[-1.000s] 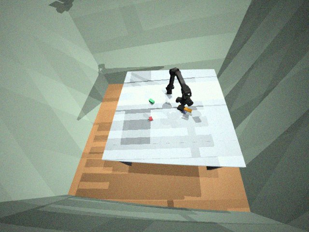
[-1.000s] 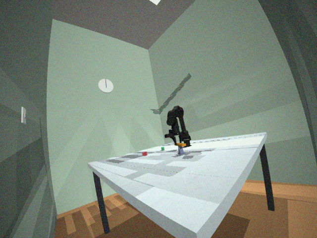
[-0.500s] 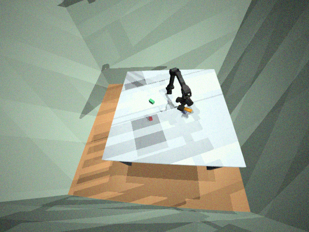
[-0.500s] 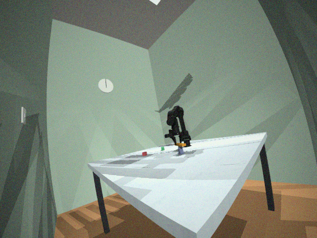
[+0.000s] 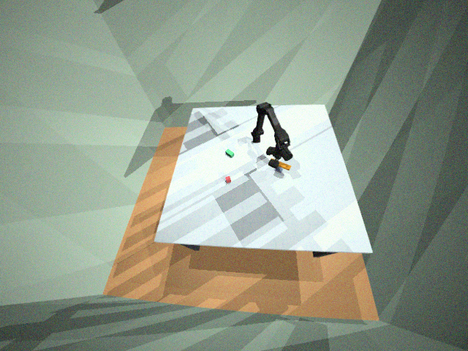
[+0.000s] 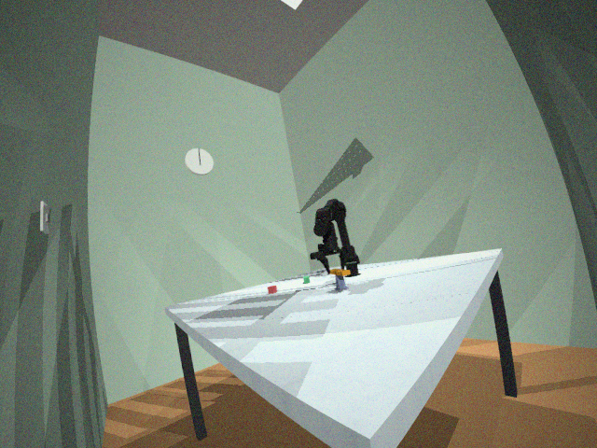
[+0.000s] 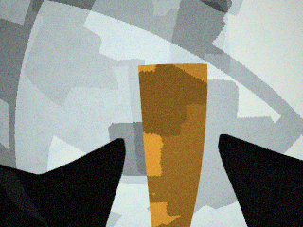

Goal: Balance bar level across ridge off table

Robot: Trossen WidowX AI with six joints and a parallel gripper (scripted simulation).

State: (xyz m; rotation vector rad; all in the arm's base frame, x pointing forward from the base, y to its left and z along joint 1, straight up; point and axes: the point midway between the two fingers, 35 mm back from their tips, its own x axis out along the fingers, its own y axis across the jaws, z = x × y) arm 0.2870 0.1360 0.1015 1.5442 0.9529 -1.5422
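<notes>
Now: gripper tip 1 cm short of the orange bar and 3 cm to the right of it. Also, from my gripper tip: green block (13 cm behind, 35 cm to the right, 5 cm below); then red block (11 cm ahead, 34 cm to the right, 5 cm below).
</notes>
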